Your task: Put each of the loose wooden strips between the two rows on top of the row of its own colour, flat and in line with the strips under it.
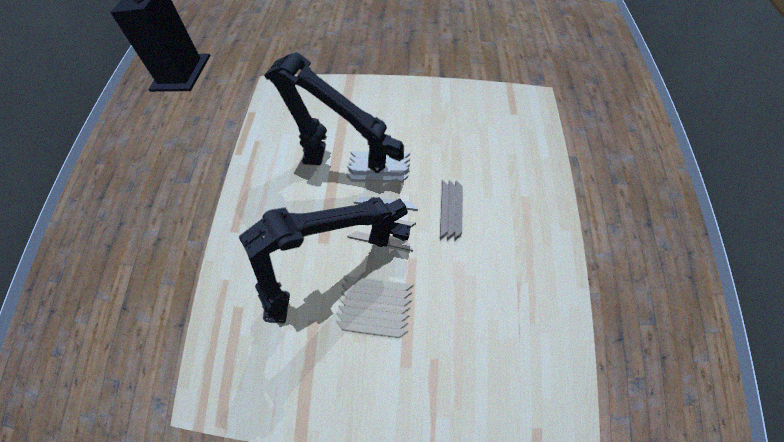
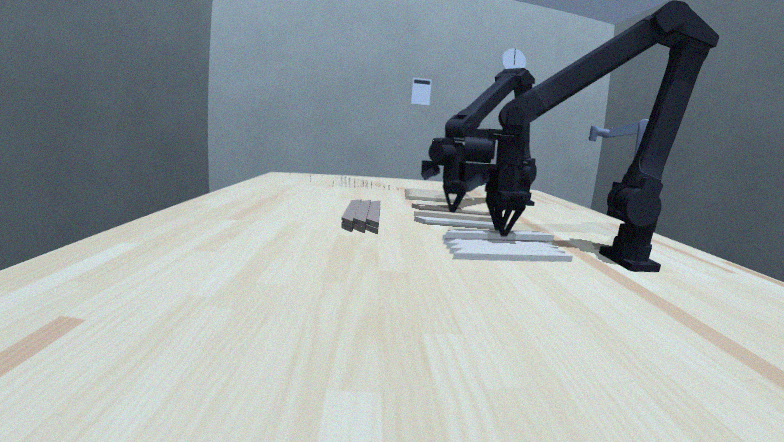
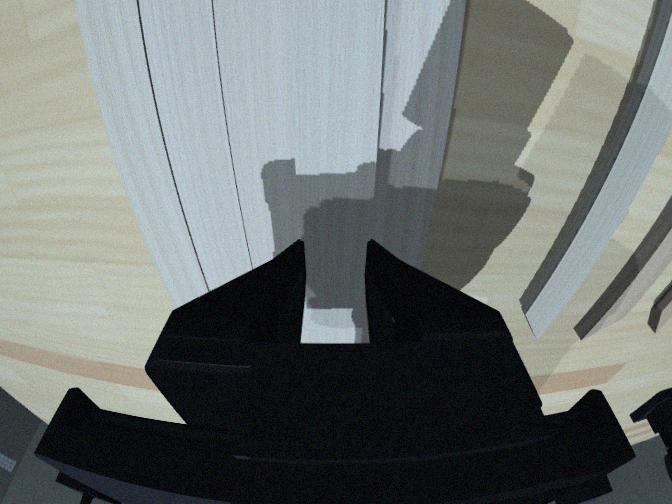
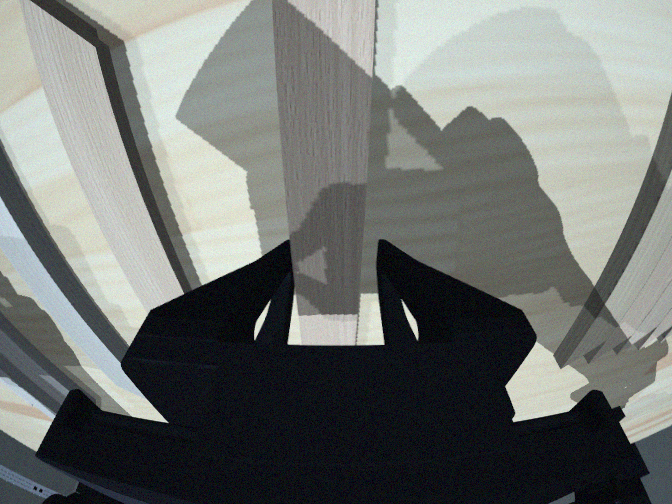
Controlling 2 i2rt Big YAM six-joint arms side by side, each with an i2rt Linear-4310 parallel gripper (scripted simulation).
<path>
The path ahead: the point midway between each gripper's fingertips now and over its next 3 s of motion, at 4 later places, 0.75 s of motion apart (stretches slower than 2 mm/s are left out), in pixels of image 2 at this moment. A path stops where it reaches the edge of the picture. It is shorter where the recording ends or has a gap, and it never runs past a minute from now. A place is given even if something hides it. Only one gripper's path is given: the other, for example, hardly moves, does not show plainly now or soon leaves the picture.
My left gripper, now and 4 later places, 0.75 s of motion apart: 501,234; 505,212; 486,202; 468,219; 465,223
</path>
